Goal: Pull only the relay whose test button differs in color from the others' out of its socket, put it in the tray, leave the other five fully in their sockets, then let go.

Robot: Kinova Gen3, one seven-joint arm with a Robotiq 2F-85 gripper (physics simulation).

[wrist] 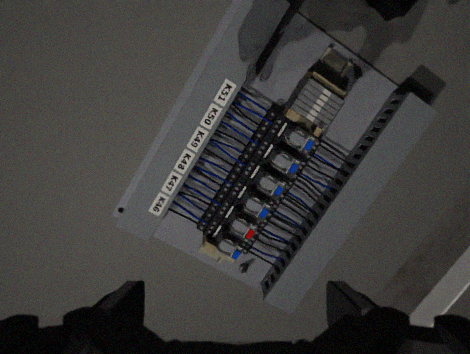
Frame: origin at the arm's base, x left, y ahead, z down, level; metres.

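Seen in the pictures: gripper, fingertip midpoint: [235, 301].
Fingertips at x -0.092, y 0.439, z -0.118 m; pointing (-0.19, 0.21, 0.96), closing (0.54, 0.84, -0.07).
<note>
Offsets run from my fingertips to a thing's top centre. "*": to the spot under its first point.
The relay with the red test button {dx -0.028, dy +0.048, dz +0.192 m} [243, 228] sits in its socket in the row, second from the lower-left end of the row. The other five relays have blue buttons: one {dx -0.057, dy +0.048, dz +0.192 m} [230, 247] at the lower end, and the others {dx +0.000, dy +0.047, dz +0.192 m} [257, 206] {dx +0.029, dy +0.046, dz +0.192 m} [271, 185] {dx +0.057, dy +0.045, dz +0.192 m} [285, 163] {dx +0.086, dy +0.044, dz +0.192 m} [299, 140] further up the row, all in their sockets. My gripper [235, 301] is open and empty, with its fingers at the bottom of the view, apart from the relays and below the panel in the picture. The tray does not show in the wrist view.
A grey panel {* dx -0.088, dy +0.007, dz +0.258 m} [187, 231] carries the row. Slotted wire ducts run along both sides; the left one bears labels K46 to K51 {* dx +0.012, dy -0.045, dz +0.218 m} [191, 150]. Blue and black wires lie between the ducts and sockets. A terminal block {dx +0.131, dy +0.043, dz +0.215 m} [317, 104] stands above the row. A pale bar [442, 295] crosses the lower right.
</note>
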